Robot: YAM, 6 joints.
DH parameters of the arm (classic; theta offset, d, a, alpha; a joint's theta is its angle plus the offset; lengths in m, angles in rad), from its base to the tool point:
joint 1: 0 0.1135 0.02 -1.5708
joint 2: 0 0 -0.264 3.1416
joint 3: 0.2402 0 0.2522 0
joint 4: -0.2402 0 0.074 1.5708
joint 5: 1.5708 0 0 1.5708
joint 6: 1.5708 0.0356 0 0
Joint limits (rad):
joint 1: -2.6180..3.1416
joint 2: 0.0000..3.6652
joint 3: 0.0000..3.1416
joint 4: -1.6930..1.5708
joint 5: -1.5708..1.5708
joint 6: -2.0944..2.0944
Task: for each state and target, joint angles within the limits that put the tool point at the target. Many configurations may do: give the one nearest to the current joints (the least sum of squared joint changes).
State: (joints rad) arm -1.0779 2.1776 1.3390 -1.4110 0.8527 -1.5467
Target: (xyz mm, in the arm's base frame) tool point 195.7 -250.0 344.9
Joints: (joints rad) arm -0.8205 1.7010 1.7204 -1.4002 0.8742 -1.5467
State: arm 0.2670 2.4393 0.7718 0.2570 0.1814 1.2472
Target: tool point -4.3 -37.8 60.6
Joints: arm 0.8067 2.5355 0.0000 -0.4629 0.7042 1.2472
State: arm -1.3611 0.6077 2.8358 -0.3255 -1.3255 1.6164
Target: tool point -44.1 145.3 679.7
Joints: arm -1.0588 1.1173 2.7261 -0.2285 -1.1673 1.6164
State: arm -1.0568 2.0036 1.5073 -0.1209 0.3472 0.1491
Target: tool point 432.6 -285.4 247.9
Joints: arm -0.5631 2.1746 1.7736 -0.0037 0.2964 0.1491
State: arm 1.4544 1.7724 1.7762 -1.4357 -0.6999 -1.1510
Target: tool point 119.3 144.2 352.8
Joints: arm 0.7789 1.3041 1.4239 -1.6930 -0.5568 -1.1510
